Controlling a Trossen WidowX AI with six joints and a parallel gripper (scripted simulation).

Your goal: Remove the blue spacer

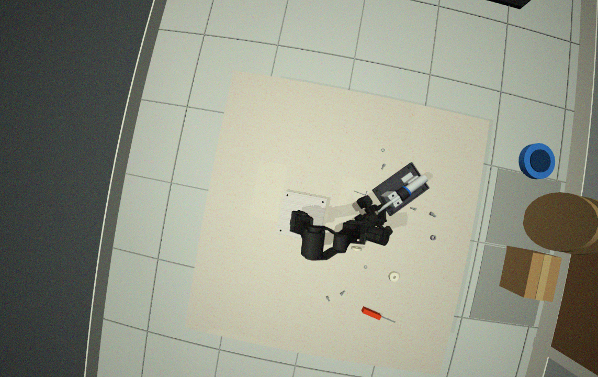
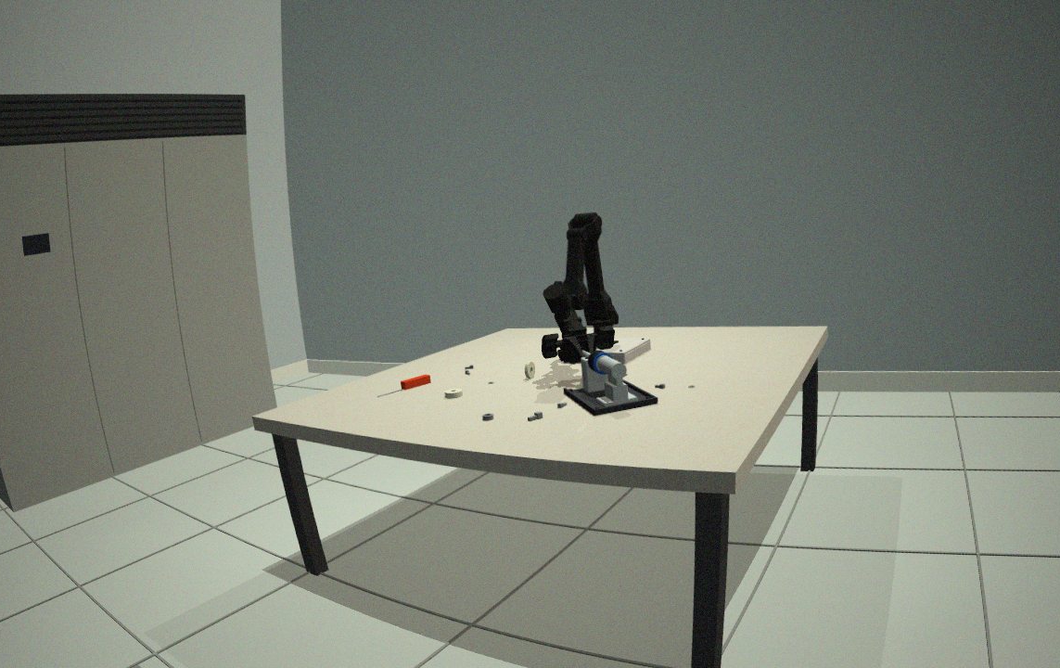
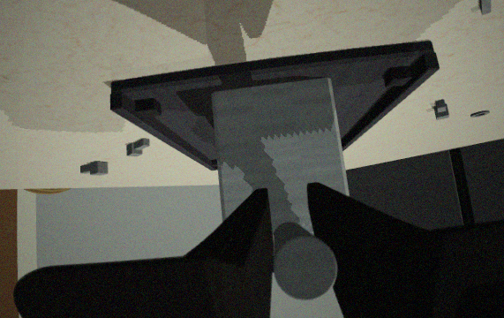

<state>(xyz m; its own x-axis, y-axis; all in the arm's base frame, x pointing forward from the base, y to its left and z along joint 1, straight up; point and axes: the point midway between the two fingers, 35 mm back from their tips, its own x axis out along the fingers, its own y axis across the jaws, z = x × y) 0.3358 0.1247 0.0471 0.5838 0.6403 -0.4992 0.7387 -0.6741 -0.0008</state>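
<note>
My gripper tip is 4 cm short of the grey shaft, 5 cm to the right of it and 2 cm below it. Also, from my gripper tip: white ring: 15 cm ahead, 32 cm to the right, 6 cm below; then blue spacer: 7 cm ahead, 8 cm to the left, 2 cm above.
</note>
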